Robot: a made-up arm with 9 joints. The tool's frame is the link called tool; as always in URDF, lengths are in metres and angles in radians. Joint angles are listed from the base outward.
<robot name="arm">
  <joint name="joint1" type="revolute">
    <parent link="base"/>
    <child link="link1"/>
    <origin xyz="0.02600 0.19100 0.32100" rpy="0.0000 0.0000 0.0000"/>
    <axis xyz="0 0 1"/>
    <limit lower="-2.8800" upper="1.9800"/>
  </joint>
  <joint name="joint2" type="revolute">
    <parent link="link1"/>
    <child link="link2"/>
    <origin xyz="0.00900 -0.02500 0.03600" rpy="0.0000 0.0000 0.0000"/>
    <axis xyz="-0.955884 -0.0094 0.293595"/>
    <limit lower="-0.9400" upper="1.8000"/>
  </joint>
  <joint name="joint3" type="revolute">
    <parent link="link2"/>
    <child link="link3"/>
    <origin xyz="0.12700 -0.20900 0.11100" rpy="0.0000 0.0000 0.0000"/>
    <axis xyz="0 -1 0"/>
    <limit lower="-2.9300" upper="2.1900"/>
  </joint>
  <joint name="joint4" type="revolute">
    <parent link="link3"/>
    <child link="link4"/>
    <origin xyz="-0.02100 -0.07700 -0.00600" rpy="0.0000 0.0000 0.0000"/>
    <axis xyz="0 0 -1"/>
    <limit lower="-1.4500" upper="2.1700"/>
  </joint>
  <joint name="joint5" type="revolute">
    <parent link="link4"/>
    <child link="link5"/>
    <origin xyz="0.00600 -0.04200 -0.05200" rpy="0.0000 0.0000 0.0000"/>
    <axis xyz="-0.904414 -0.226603 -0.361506"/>
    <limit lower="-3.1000" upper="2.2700"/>
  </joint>
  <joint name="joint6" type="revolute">
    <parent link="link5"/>
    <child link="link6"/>
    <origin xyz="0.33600 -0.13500 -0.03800" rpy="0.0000 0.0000 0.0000"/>
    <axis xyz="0 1 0"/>
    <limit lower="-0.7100" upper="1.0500"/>
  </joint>
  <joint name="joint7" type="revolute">
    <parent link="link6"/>
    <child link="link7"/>
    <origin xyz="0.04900 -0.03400 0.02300" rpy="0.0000 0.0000 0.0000"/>
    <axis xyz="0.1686 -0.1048 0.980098"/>
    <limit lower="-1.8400" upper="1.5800"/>
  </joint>
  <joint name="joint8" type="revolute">
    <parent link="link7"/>
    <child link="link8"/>
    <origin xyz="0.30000 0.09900 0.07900" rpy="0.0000 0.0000 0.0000"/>
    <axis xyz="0 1 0"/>
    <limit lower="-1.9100" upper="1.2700"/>
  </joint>
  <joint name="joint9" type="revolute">
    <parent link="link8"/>
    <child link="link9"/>
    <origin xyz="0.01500 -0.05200 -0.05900" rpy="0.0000 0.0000 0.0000"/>
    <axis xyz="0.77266 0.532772 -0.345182"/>
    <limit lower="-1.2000" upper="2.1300"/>
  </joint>
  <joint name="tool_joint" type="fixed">
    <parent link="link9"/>
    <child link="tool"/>
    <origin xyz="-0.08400 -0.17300 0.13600" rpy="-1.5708 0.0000 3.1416"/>
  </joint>
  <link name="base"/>
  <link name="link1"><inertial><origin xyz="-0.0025 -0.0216 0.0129"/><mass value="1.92"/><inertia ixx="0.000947" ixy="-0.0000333" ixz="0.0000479" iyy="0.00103" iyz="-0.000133" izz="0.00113"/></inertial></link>
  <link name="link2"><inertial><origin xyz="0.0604 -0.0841 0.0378"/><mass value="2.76"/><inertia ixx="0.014" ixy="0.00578" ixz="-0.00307" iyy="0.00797" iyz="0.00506" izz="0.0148"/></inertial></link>
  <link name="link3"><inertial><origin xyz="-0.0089 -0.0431 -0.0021"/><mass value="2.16"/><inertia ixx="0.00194" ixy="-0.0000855" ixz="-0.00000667" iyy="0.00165" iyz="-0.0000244" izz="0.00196"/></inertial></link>
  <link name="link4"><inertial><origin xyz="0.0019 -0.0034 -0.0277"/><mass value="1.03"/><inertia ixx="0.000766" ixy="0" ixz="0" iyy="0.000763" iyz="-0.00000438" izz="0.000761"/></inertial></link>
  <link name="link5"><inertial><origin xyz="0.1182 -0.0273 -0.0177"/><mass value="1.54"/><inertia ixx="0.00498" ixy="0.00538" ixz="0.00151" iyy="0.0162" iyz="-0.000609" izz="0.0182"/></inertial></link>
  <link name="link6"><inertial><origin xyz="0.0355 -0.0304 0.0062"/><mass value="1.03"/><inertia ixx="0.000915" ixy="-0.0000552" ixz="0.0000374" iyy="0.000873" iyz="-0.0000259" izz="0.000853"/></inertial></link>
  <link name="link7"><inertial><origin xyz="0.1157 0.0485 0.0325"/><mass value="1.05"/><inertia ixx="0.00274" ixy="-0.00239" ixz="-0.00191" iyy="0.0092" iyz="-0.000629" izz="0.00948"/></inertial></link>
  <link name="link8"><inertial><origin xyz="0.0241 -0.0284 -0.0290"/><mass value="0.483"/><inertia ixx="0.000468" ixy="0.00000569" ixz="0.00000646" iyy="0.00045" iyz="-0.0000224" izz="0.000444"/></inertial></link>
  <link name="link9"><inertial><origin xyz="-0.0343 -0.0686 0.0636"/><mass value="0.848"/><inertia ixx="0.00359" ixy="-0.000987" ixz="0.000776" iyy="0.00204" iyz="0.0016" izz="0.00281"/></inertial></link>
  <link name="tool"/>
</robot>
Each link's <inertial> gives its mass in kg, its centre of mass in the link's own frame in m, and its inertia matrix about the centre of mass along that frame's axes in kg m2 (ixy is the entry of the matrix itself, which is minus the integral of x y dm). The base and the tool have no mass. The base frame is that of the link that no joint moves.
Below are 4 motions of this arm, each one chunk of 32 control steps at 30 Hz.
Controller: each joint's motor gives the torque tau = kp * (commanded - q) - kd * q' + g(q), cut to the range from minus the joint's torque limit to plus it. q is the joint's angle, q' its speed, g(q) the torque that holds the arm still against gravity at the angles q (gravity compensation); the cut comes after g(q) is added. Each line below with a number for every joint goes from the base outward.
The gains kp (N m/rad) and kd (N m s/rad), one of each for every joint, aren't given. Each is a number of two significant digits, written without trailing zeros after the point. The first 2 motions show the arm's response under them.
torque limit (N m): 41 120 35 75 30 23 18 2.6 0.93
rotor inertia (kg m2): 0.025 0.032 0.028 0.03 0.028 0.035 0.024 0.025 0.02
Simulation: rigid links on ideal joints. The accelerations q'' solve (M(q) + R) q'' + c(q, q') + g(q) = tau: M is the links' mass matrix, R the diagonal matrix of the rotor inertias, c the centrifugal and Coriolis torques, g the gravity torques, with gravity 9.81 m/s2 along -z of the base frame. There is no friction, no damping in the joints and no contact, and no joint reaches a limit. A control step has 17 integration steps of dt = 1/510 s. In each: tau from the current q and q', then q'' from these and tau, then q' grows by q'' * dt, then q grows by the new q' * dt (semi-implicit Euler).
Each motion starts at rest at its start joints. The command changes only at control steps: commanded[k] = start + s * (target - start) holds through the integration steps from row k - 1 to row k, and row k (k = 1, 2, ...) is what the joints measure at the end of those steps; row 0 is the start. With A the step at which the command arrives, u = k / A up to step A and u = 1 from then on. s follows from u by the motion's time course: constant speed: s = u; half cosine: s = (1 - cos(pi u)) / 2; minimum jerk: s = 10 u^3 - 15 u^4 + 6 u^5; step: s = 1 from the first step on.
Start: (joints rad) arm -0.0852 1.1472 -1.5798 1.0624 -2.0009 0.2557 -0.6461 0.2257 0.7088
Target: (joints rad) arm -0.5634 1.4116 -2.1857 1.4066 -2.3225 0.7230 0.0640 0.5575 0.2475
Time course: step
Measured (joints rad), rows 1 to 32:
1: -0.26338 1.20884 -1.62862 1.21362 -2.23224 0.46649 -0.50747 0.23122 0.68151
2: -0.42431 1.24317 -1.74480 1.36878 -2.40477 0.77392 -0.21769 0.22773 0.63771
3: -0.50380 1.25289 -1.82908 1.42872 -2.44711 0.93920 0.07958 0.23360 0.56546
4: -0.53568 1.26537 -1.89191 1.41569 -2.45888 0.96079 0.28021 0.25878 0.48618
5: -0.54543 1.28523 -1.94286 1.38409 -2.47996 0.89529 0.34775 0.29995 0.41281
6: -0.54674 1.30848 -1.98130 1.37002 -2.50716 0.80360 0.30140 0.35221 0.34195
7: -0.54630 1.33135 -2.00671 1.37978 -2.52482 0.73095 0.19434 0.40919 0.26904
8: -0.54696 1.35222 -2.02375 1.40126 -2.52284 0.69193 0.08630 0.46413 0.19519
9: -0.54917 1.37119 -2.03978 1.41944 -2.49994 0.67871 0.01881 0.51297 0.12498
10: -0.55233 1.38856 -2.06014 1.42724 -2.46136 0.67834 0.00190 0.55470 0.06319
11: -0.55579 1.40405 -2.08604 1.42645 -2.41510 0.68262 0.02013 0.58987 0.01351
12: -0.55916 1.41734 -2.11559 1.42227 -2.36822 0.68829 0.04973 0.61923 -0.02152
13: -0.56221 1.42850 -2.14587 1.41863 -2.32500 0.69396 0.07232 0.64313 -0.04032
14: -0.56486 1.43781 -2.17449 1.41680 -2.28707 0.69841 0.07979 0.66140 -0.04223
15: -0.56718 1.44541 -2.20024 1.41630 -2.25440 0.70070 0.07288 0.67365 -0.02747
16: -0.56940 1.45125 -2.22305 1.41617 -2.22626 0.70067 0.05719 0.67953 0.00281
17: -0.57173 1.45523 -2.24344 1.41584 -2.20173 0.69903 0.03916 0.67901 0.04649
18: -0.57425 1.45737 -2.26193 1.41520 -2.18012 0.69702 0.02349 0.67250 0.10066
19: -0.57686 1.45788 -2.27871 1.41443 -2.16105 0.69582 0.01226 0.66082 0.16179
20: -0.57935 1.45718 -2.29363 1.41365 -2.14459 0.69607 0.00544 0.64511 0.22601
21: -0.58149 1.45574 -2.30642 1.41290 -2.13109 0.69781 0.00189 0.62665 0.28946
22: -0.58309 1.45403 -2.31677 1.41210 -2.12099 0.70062 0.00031 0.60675 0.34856
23: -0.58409 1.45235 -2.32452 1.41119 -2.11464 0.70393 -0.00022 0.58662 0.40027
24: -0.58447 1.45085 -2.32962 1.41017 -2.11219 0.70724 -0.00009 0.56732 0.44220
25: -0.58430 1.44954 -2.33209 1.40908 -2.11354 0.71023 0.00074 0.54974 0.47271
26: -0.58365 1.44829 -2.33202 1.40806 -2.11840 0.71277 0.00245 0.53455 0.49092
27: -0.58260 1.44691 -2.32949 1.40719 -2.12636 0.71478 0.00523 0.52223 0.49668
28: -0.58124 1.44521 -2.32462 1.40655 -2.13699 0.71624 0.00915 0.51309 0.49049
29: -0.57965 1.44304 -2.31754 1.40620 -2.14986 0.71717 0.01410 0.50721 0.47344
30: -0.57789 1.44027 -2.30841 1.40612 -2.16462 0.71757 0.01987 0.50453 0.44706
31: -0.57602 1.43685 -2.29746 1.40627 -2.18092 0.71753 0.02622 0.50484 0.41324
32: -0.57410 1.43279 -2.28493 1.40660 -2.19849 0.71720 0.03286 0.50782 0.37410
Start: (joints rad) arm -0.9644 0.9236 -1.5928 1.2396 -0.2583 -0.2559 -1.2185 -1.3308 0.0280
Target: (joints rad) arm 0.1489 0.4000 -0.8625 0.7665 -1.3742 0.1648 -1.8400 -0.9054 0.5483
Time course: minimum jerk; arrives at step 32
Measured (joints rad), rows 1 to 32:
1: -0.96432 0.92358 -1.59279 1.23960 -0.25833 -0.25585 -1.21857 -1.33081 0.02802
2: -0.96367 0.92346 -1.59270 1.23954 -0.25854 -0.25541 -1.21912 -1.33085 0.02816
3: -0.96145 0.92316 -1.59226 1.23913 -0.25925 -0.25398 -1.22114 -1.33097 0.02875
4: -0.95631 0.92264 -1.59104 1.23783 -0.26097 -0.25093 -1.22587 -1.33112 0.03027
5: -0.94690 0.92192 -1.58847 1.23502 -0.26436 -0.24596 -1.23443 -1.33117 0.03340
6: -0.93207 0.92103 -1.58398 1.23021 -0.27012 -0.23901 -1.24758 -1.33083 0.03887
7: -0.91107 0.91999 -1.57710 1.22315 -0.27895 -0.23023 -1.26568 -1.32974 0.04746
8: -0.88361 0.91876 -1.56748 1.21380 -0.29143 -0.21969 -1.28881 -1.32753 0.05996
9: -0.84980 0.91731 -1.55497 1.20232 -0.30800 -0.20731 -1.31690 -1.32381 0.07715
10: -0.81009 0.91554 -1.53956 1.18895 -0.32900 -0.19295 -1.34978 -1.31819 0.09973
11: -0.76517 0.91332 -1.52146 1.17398 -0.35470 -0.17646 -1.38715 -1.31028 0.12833
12: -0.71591 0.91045 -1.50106 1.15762 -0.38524 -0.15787 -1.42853 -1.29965 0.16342
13: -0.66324 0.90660 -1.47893 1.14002 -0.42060 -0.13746 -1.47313 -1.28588 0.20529
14: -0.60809 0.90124 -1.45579 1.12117 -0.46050 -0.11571 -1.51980 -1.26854 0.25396
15: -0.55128 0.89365 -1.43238 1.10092 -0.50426 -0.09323 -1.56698 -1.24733 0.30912
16: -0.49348 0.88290 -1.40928 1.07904 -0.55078 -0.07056 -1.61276 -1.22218 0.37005
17: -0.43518 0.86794 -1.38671 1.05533 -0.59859 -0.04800 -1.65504 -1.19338 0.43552
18: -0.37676 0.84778 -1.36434 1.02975 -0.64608 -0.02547 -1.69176 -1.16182 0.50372
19: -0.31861 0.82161 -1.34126 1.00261 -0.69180 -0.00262 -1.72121 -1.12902 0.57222
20: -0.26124 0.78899 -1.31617 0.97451 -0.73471 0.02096 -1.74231 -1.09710 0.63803
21: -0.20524 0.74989 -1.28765 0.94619 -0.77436 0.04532 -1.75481 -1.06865 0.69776
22: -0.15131 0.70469 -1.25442 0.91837 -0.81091 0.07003 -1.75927 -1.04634 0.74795
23: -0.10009 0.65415 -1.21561 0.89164 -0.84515 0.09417 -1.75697 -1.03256 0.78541
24: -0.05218 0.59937 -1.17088 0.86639 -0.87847 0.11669 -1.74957 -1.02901 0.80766
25: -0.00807 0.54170 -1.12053 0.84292 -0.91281 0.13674 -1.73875 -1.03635 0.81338
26: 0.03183 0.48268 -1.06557 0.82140 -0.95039 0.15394 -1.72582 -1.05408 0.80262
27: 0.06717 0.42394 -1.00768 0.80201 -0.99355 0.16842 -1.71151 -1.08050 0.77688
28: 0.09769 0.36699 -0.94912 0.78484 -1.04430 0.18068 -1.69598 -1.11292 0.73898
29: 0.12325 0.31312 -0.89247 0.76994 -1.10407 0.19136 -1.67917 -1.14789 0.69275
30: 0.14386 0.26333 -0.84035 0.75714 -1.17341 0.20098 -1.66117 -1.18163 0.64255
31: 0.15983 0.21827 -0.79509 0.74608 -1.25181 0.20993 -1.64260 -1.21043 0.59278
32: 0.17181 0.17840 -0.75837 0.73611 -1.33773 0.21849 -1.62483 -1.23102 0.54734
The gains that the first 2 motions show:
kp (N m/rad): 140 53 29 140 18 35 23 1.4 1.3
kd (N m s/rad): 6.5 3.8 3 3.4 1.5 0.85 0.83 0.1 0.062
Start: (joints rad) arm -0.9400 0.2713 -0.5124 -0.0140 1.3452 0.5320 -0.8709 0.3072 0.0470
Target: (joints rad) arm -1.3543 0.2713 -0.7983 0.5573 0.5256 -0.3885 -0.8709 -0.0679 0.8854
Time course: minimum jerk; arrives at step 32
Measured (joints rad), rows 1 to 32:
1: -0.94000 0.27131 -0.51243 -0.01393 1.34518 0.53189 -0.87089 0.30720 0.04701
2: -0.94000 0.27140 -0.51266 -0.01337 1.34504 0.53102 -0.87082 0.30723 0.04708
3: -0.94012 0.27175 -0.51335 -0.01167 1.34442 0.52798 -0.87063 0.30729 0.04735
4: -0.94063 0.27268 -0.51481 -0.00817 1.34284 0.52109 -0.87028 0.30736 0.04802
5: -0.94191 0.27453 -0.51730 -0.00238 1.33985 0.50890 -0.86979 0.30730 0.04943
6: -0.94434 0.27760 -0.52112 0.00603 1.33510 0.49051 -0.86918 0.30688 0.05207
7: -0.94825 0.28209 -0.52646 0.01725 1.32841 0.46562 -0.86850 0.30579 0.05650
8: -0.95387 0.28808 -0.53346 0.03142 1.31967 0.43443 -0.86777 0.30364 0.06336
9: -0.96135 0.29555 -0.54214 0.04856 1.30880 0.39744 -0.86697 0.30003 0.07326
10: -0.97077 0.30435 -0.55238 0.06864 1.29572 0.35532 -0.86610 0.29453 0.08679
11: -0.98215 0.31425 -0.56400 0.09155 1.28034 0.30880 -0.86513 0.28680 0.10444
12: -0.99551 0.32491 -0.57676 0.11712 1.26256 0.25866 -0.86403 0.27652 0.12657
13: -1.01080 0.33597 -0.59037 0.14506 1.24226 0.20573 -0.86279 0.26346 0.15343
14: -1.02797 0.34702 -0.60454 0.17507 1.21933 0.15088 -0.86142 0.24750 0.18507
15: -1.04690 0.35762 -0.61899 0.20677 1.19365 0.09505 -0.85997 0.22860 0.22142
16: -1.06744 0.36737 -0.63342 0.23976 1.16507 0.03919 -0.85851 0.20684 0.26224
17: -1.08941 0.37589 -0.64759 0.27357 1.13344 -0.01570 -0.85715 0.18241 0.30713
18: -1.11258 0.38285 -0.66124 0.30775 1.09863 -0.06869 -0.85599 0.15555 0.35560
19: -1.13669 0.38798 -0.67416 0.34180 1.06058 -0.11887 -0.85520 0.12660 0.40705
20: -1.16148 0.39106 -0.68613 0.37523 1.01928 -0.16542 -0.85494 0.09591 0.46083
21: -1.18665 0.39195 -0.69700 0.40757 0.97493 -0.20766 -0.85543 0.06386 0.51627
22: -1.21196 0.39055 -0.70663 0.43837 0.92785 -0.24504 -0.85693 0.03082 0.57271
23: -1.23713 0.38683 -0.71491 0.46721 0.87861 -0.27721 -0.85968 -0.00283 0.62950
24: -1.26194 0.38076 -0.72181 0.49372 0.82792 -0.30402 -0.86395 -0.03669 0.68603
25: -1.28617 0.37240 -0.72733 0.51760 0.77668 -0.32552 -0.86991 -0.07032 0.74172
26: -1.30958 0.36179 -0.73158 0.53860 0.72584 -0.34189 -0.87761 -0.10319 0.79594
27: -1.33197 0.34903 -0.73475 0.55655 0.67640 -0.35347 -0.88694 -0.13466 0.84806
28: -1.35310 0.33426 -0.73710 0.57135 0.62925 -0.36068 -0.89756 -0.16392 0.89736
29: -1.37269 0.31765 -0.73901 0.58299 0.58513 -0.36401 -0.90893 -0.19010 0.94306
30: -1.39049 0.29945 -0.74088 0.59155 0.54454 -0.36406 -0.92031 -0.21224 0.98430
31: -1.40622 0.27994 -0.74321 0.59726 0.50770 -0.36152 -0.93079 -0.22942 1.02025
32: -1.41960 0.25946 -0.74648 0.60046 0.47451 -0.35733 -0.93940 -0.24086 1.05014

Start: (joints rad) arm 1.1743 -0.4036 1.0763 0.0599 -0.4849 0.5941 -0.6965 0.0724 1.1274
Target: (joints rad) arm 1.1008 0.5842 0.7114 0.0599 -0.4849 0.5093 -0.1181 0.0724 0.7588
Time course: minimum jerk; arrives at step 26
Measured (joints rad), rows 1 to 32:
1: 1.17428 -0.40357 1.07625 0.05992 -0.48487 0.59407 -0.69643 0.07240 1.12740
2: 1.17415 -0.40327 1.07584 0.06005 -0.48466 0.59387 -0.69588 0.07244 1.12741
3: 1.17367 -0.40219 1.07440 0.06053 -0.48386 0.59324 -0.69397 0.07253 1.12743
4: 1.17253 -0.39953 1.07103 0.06159 -0.48192 0.59198 -0.68961 0.07268 1.12738
5: 1.17039 -0.39441 1.06482 0.06342 -0.47819 0.59003 -0.68187 0.07283 1.12712
6: 1.16695 -0.38586 1.05501 0.06612 -0.47210 0.58746 -0.67021 0.07284 1.12634
7: 1.16202 -0.37303 1.04107 0.06967 -0.46326 0.58441 -0.65449 0.07254 1.12462
8: 1.15550 -0.35517 1.02275 0.07400 -0.45152 0.58100 -0.63494 0.07177 1.12143
9: 1.14742 -0.33170 1.00009 0.07898 -0.43700 0.57733 -0.61198 0.07034 1.11618
10: 1.13787 -0.30223 0.97341 0.08442 -0.42009 0.57345 -0.58613 0.06816 1.10826
11: 1.12702 -0.26661 0.94330 0.09010 -0.40139 0.56942 -0.55789 0.06516 1.09715
12: 1.11508 -0.22490 0.91063 0.09575 -0.38167 0.56528 -0.52770 0.06136 1.08242
13: 1.10228 -0.17736 0.87648 0.10109 -0.36179 0.56105 -0.49598 0.05690 1.06382
14: 1.08892 -0.12449 0.84211 0.10584 -0.34254 0.55671 -0.46306 0.05200 1.04131
15: 1.07535 -0.06696 0.80893 0.10976 -0.32459 0.55215 -0.42930 0.04699 1.01509
16: 1.06206 -0.00565 0.77834 0.11269 -0.30833 0.54719 -0.39515 0.04230 0.98554
17: 1.04971 0.05835 0.75169 0.11457 -0.29389 0.54162 -0.36118 0.03837 0.95325
18: 1.03910 0.12374 0.73011 0.11542 -0.28115 0.53527 -0.32814 0.03565 0.91894
19: 1.03115 0.18906 0.71446 0.11532 -0.26990 0.52803 -0.29699 0.03445 0.88337
20: 1.02677 0.25277 0.70522 0.11431 -0.26003 0.51997 -0.26874 0.03493 0.84728
21: 1.02667 0.31342 0.70249 0.11235 -0.25174 0.51128 -0.24436 0.03698 0.81134
22: 1.03119 0.36987 0.70601 0.10929 -0.24564 0.50226 -0.22444 0.04022 0.77608
23: 1.04011 0.42145 0.71520 0.10497 -0.24274 0.49328 -0.20899 0.04405 0.74198
24: 1.05267 0.46801 0.72927 0.09927 -0.24420 0.48467 -0.19729 0.04772 0.70946
25: 1.06773 0.50994 0.74720 0.09228 -0.25098 0.47674 -0.18794 0.05048 0.67899
26: 1.08400 0.54793 0.76783 0.08428 -0.26359 0.46973 -0.17910 0.05170 0.65103
27: 1.10022 0.58287 0.78991 0.07572 -0.28189 0.46379 -0.16893 0.05095 0.62605
28: 1.11547 0.61550 0.81231 0.06704 -0.30524 0.45912 -0.15619 0.04815 0.60446
29: 1.12931 0.64612 0.83418 0.05855 -0.33273 0.45596 -0.14061 0.04350 0.58649
30: 1.14170 0.67468 0.85490 0.05042 -0.36351 0.45450 -0.12291 0.03747 0.57224
31: 1.15276 0.70098 0.87392 0.04275 -0.39686 0.45472 -0.10431 0.03068 0.56166
32: 1.16260 0.72476 0.89079 0.03565 -0.43218 0.45645 -0.08612 0.02378 0.55460

